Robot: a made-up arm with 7 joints. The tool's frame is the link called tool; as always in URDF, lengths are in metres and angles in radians. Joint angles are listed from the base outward. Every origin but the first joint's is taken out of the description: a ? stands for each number. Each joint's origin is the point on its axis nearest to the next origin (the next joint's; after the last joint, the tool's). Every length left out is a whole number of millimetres.
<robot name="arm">
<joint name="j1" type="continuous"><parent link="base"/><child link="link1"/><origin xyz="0 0 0.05"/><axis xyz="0 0 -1"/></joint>
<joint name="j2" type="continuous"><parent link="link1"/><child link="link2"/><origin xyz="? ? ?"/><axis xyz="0 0 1"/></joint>
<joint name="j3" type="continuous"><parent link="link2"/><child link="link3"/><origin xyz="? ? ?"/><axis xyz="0 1 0"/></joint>
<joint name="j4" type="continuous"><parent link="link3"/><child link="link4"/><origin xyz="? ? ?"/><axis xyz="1 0 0"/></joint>
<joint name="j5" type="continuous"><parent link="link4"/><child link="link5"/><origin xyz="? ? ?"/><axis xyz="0 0 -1"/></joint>
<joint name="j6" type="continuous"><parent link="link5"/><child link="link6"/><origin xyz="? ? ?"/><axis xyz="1 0 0"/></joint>
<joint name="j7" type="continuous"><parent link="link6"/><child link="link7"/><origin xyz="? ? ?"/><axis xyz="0 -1 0"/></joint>
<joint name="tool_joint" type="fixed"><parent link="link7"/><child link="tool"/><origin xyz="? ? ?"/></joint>
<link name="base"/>
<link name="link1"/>
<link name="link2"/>
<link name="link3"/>
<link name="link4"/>
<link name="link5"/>
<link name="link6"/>
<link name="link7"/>
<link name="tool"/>
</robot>
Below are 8 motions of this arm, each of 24 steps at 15 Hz.
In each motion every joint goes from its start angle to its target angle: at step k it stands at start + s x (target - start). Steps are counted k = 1, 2, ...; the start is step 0. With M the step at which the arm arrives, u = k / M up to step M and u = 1 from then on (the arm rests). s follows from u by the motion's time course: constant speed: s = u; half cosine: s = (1 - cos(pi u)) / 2; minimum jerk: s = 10 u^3 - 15 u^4 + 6 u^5.
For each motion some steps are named. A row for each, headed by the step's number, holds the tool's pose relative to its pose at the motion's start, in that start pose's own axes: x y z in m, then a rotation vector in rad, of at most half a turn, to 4 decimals.
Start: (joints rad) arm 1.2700 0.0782 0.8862 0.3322 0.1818 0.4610 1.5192
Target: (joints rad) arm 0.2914 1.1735 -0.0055 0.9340 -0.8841 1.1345 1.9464
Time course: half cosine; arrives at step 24
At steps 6, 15, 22, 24:
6: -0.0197 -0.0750 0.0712 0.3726 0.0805 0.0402
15: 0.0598 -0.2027 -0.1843 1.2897 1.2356 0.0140
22: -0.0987 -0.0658 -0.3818 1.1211 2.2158 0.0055
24: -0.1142 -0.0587 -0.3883 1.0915 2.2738 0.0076

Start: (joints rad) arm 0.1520 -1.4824 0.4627 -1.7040 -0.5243 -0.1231 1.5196
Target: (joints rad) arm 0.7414 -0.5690 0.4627 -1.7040 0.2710 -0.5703 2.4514
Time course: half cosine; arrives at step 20
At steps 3, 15, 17, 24:
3: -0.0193 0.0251 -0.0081 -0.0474 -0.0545 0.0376
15: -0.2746 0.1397 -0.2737 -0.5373 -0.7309 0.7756
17: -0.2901 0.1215 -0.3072 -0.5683 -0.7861 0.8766
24: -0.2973 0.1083 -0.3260 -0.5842 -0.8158 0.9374

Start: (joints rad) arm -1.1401 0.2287 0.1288 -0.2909 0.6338 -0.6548 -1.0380
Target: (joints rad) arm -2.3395 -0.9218 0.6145 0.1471 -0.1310 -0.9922 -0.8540
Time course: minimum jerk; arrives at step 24
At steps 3, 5, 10, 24:
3: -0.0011 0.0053 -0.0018 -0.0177 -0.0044 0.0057
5: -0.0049 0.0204 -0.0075 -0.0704 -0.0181 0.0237
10: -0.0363 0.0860 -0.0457 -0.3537 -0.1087 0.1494
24: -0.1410 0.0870 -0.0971 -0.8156 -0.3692 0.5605

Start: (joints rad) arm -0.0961 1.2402 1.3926 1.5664 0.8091 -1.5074 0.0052
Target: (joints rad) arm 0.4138 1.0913 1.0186 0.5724 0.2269 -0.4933 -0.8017
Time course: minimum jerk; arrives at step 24
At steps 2, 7, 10, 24:
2: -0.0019 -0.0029 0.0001 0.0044 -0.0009 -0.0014
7: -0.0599 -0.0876 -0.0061 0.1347 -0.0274 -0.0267
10: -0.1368 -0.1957 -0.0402 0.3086 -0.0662 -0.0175
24: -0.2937 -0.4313 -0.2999 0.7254 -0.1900 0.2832

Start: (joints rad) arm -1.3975 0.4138 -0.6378 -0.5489 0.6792 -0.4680 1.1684
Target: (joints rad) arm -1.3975 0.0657 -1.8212 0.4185 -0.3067 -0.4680 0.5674
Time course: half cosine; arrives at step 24
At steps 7, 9, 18, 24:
7: 0.0007 -0.1323 0.0836 0.1033 0.0274 -0.1949
9: -0.0315 -0.2033 0.1407 0.1705 0.0025 -0.2951
18: -0.4889 -0.3402 0.3719 0.4703 -0.4760 -0.5101
24: -0.6606 -0.3070 0.3730 0.5145 -0.6757 -0.4707

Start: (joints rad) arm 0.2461 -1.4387 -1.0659 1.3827 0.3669 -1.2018 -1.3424
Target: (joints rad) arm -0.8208 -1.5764 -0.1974 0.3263 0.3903 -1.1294 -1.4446
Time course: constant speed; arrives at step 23
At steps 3, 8, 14, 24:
3: 0.0670 0.0132 0.0655 -0.0439 0.1292 -0.0475
8: 0.1918 0.0679 0.1381 -0.1720 0.3217 -0.1477
14: 0.3397 0.1738 0.1519 -0.4060 0.4894 -0.2966
24: 0.5039 0.3471 0.0236 -0.8749 0.5477 -0.5518

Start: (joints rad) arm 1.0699 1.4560 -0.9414 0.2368 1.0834 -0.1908 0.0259
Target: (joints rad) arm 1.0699 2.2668 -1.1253 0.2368 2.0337 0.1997 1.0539
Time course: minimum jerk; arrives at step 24
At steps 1, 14, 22, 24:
1: 0.0002 -0.0003 0.0001 0.0005 -0.0003 -0.0002
14: 0.1743 -0.2024 -0.0230 0.2494 -0.2076 -0.3905
22: 0.2661 -0.2085 -0.1030 0.1404 -0.2901 -0.6221
24: 0.2674 -0.2080 -0.1045 0.1374 -0.2914 -0.6251

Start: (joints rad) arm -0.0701 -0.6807 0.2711 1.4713 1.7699 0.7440 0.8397
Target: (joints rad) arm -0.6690 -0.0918 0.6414 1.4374 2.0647 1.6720 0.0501
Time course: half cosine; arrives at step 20
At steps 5, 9, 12, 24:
5: -0.0652 0.0030 -0.0156 -0.0050 -0.0057 0.0217
9: -0.1911 -0.0406 -0.0473 0.0437 -0.0251 0.1097
12: -0.2801 -0.1234 -0.0805 0.1282 -0.0262 0.2501
24: -0.3361 -0.2924 -0.1429 0.2732 0.0397 0.5869

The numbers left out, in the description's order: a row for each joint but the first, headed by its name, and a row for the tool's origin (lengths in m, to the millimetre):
j2: -0.1 -0.03 0
j3: 0.05 -0.09 0
j4: 0.01 0 0.26
j5: 0 0.01 0
j6: -0.04 0.11 0
j7: 0 0.14 0.21
tool: 0.05 0 0.27

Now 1 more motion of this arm.
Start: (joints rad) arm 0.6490 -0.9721 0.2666 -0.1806 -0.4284 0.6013 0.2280
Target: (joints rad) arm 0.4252 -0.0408 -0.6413 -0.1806 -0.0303 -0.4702 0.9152
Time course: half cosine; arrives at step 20
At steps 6, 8, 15, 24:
6: -0.1799 0.1429 -0.0744 -0.2712 -0.2559 0.2870
8: -0.3209 0.1706 -0.1449 -0.3994 -0.4578 0.4895
15: -0.6695 -0.1022 -0.4342 -0.4962 -1.3225 1.1207
24: -0.6829 -0.2202 -0.5112 -0.4299 -1.5865 1.2288

